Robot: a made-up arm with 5 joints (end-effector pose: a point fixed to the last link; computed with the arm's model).
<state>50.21 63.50 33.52 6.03 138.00</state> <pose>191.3 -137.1 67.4 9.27 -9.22 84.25</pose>
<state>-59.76 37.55 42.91 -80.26 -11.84</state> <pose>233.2 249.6 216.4 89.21 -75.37 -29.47</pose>
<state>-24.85 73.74 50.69 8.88 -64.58</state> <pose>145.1 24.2 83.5 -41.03 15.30 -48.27</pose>
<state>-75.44 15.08 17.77 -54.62 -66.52</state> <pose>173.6 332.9 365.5 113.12 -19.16 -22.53</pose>
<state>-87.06 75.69 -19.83 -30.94 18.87</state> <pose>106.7 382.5 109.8 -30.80 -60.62 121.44</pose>
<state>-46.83 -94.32 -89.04 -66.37 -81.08</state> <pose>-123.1 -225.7 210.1 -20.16 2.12 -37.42</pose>
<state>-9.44 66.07 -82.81 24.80 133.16</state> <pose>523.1 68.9 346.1 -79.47 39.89 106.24</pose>
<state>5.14 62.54 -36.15 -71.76 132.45</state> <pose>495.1 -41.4 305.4 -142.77 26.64 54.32</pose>
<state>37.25 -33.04 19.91 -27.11 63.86</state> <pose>251.9 -134.1 527.0 -134.04 -21.67 72.40</pose>
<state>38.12 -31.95 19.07 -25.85 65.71</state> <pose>253.4 -139.4 525.7 -132.01 -20.80 69.62</pose>
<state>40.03 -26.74 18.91 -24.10 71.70</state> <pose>266.4 -159.9 507.5 -123.74 -17.78 61.50</pose>
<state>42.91 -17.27 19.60 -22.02 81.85</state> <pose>285.1 -194.0 466.4 -110.03 -10.29 50.82</pose>
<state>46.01 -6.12 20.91 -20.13 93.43</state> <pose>296.7 -227.9 409.6 -95.34 0.64 43.93</pose>
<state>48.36 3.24 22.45 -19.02 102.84</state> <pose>297.9 -248.5 356.9 -83.23 9.98 42.82</pose>
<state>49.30 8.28 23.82 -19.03 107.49</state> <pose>296.2 -254.8 326.6 -76.50 14.31 44.10</pose>
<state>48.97 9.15 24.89 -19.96 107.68</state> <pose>297.1 -252.9 319.4 -75.45 14.43 44.73</pose>
